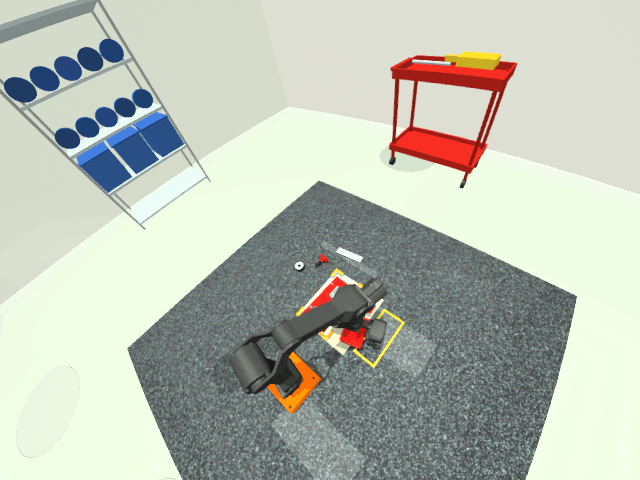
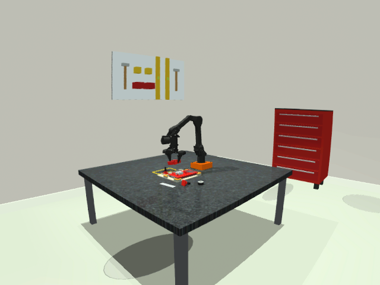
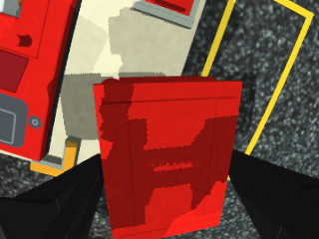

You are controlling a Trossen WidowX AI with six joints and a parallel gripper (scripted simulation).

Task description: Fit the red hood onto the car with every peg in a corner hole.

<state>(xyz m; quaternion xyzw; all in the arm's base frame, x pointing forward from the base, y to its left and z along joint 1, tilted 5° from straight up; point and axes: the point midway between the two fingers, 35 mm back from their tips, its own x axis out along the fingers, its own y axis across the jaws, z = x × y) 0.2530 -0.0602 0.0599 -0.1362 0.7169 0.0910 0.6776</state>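
Right now my gripper tip is 150 mm to the right of the grey engine block, 80 mm short of it and 50 mm above it. Also, from my gripper tip: cream jig 120 mm to the left, 60 mm below, 50 mm ahead; then red hood 10 mm above.
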